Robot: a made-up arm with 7 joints. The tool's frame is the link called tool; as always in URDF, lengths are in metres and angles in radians. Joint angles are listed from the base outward. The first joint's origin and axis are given. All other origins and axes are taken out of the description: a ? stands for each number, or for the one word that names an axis. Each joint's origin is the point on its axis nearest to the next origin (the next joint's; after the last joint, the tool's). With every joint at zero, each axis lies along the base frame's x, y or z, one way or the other. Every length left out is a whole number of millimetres.
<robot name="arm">
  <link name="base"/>
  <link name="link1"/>
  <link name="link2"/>
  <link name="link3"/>
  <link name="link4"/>
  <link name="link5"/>
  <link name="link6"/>
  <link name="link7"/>
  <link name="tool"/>
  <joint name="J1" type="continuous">
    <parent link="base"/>
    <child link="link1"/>
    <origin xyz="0 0 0.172"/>
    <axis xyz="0 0 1"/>
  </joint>
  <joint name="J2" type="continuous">
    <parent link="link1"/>
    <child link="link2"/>
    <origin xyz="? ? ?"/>
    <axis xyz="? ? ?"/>
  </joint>
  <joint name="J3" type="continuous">
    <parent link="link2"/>
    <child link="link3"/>
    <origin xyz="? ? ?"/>
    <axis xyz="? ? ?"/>
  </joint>
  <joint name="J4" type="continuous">
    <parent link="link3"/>
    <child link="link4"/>
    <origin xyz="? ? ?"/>
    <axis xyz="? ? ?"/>
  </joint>
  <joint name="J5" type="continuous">
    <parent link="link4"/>
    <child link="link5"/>
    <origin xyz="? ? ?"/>
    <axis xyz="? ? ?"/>
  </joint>
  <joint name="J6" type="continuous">
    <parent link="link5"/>
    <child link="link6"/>
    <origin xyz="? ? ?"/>
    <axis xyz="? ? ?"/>
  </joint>
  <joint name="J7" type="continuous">
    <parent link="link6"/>
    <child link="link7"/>
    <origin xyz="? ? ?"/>
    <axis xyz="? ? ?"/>
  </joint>
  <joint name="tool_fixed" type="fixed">
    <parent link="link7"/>
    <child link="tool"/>
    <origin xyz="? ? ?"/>
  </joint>
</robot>
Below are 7 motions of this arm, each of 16 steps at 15 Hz.
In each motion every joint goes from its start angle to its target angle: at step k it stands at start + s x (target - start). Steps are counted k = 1, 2, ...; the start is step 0. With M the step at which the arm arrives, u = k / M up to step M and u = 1 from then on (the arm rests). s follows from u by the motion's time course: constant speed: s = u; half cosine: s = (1 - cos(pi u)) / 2; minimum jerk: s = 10 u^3 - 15 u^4 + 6 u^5.
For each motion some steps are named. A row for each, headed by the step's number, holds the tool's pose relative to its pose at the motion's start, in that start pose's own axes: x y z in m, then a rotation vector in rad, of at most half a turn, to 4 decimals.
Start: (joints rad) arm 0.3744 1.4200 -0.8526 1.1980 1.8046 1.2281 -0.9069
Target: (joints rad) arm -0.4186 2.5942 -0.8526 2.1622 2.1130 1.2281 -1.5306
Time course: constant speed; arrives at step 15
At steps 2, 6, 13, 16:
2: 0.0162 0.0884 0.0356 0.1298 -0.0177 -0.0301
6: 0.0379 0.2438 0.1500 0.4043 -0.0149 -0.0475
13: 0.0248 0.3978 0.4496 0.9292 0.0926 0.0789
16: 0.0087 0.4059 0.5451 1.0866 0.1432 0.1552

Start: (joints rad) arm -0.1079 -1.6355 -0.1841 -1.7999 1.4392 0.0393 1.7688
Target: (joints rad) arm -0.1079 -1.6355 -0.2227 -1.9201 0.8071 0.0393 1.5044
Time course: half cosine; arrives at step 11
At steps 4, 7, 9, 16:
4: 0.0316 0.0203 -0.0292 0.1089 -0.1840 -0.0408
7: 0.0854 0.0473 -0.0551 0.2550 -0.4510 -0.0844
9: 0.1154 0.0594 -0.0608 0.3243 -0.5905 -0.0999
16: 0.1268 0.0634 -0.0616 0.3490 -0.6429 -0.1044

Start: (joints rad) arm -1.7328 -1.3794 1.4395 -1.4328 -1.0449 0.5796 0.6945
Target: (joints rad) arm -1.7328 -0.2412 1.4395 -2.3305 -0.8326 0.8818 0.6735
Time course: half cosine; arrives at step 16
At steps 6, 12, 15, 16:
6: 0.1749 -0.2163 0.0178 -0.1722 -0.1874 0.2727
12: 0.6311 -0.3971 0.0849 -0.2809 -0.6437 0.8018
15: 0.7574 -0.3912 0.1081 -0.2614 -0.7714 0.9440
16: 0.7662 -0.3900 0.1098 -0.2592 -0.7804 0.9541

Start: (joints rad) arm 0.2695 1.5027 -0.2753 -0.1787 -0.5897 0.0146 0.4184
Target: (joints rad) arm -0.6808 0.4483 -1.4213 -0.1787 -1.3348 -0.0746 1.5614
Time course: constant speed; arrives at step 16
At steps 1, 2, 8, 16:
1: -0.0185 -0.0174 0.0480 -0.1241 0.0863 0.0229
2: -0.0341 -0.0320 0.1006 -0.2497 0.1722 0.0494
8: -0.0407 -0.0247 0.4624 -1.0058 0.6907 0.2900
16: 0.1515 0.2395 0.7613 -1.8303 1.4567 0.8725

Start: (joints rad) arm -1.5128 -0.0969 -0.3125 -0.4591 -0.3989 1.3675 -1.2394
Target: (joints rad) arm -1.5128 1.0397 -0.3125 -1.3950 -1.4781 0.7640 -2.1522
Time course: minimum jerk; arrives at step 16
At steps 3, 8, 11, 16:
3: 0.0035 0.0122 0.0022 -0.0118 0.1053 0.0096
8: 0.0247 0.1225 -0.0051 -0.3763 0.9520 0.0508
11: 0.0019 0.1734 -0.0355 -0.8848 1.3046 0.0962
16: -0.0222 0.1789 -0.0486 -1.2266 1.3681 0.1621

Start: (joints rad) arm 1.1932 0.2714 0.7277 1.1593 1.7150 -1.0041 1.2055
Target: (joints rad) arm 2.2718 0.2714 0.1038 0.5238 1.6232 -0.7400 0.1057
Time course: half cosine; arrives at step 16
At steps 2, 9, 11, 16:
2: -0.0042 -0.0118 -0.0121 0.0846 -0.0107 -0.0154
9: -0.1141 -0.1451 -0.0888 1.2841 -0.3116 -0.1486
11: -0.1764 -0.1873 -0.0824 1.6460 -0.4612 -0.1342
16: -0.2773 -0.2410 -0.0693 2.0675 -0.6747 -0.0584

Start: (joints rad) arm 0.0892 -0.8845 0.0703 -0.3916 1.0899 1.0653 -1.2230
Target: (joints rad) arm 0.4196 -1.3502 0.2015 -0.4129 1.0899 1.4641 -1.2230
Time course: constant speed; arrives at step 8
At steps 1, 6, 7, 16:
1: 0.0011 -0.0121 -0.0025 -0.0061 0.0241 -0.0465
6: 0.0067 -0.0545 -0.0075 -0.0531 0.0995 -0.2672
7: 0.0084 -0.0592 -0.0077 -0.0658 0.1057 -0.3073
16: 0.0104 -0.0626 -0.0080 -0.0796 0.1092 -0.3454

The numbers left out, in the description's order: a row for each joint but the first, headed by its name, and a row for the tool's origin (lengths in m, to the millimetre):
J2: xyz -0.024 -0.42 0, axis 0 -1 0
J3: xyz 0.363 0 -0.088, axis 0 0 1
J4: xyz -0.051 -0.237 0, axis 0 1 0
J5: xyz 0.03 0 0.015, axis 0 0 -1
J6: xyz -0.136 0.074 0, axis 1 0 0
J7: xyz 0 -0.102 0.117, axis -1 0 0
tool: xyz 0 -0.041 -0.146

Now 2 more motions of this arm.
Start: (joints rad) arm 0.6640 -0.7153 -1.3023 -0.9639 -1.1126 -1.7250 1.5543
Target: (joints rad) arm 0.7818 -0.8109 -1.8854 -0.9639 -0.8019 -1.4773 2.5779
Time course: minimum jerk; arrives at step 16
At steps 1, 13, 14, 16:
1: 0.0006 -0.0006 -0.0003 -0.0023 -0.0010 0.0010
13: 0.2614 -0.2038 0.0237 -1.0344 -0.5374 0.2810
14: 0.2695 -0.2076 0.0289 -1.0710 -0.5592 0.2859
16: 0.2735 -0.2094 0.0316 -1.0889 -0.5700 0.2883

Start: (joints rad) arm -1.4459 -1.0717 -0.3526 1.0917 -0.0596 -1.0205 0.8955
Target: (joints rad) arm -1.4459 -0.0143 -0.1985 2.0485 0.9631 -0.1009 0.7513
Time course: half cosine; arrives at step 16
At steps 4, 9, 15, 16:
4: -0.0302 -0.0096 -0.0180 0.1557 0.0916 0.0190
9: -0.1765 0.0025 -0.0301 0.5859 0.4168 -0.0336
15: -0.3254 0.0725 0.0151 0.9125 0.7288 -0.2611
16: -0.3287 0.0750 0.0168 0.9199 0.7363 -0.2691

